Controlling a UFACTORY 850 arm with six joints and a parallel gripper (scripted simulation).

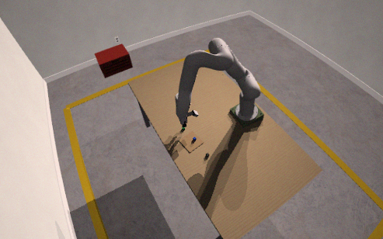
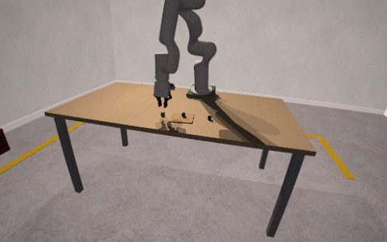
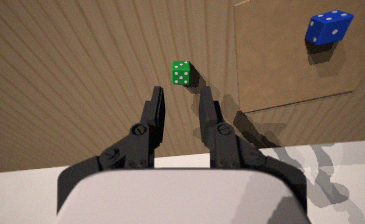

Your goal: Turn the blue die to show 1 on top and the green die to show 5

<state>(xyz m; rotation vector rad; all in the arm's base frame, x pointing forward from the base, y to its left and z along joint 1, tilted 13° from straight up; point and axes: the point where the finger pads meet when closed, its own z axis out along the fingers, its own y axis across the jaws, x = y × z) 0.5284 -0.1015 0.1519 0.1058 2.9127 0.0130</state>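
The green die is 7 cm below my hand. Round my hand: mat (13 cm to the left, 8 cm below, 1 cm behind); then black die (30 cm to the left, 7 cm below, 6 cm behind); then blue die (13 cm to the left, 6 cm below, 4 cm behind).
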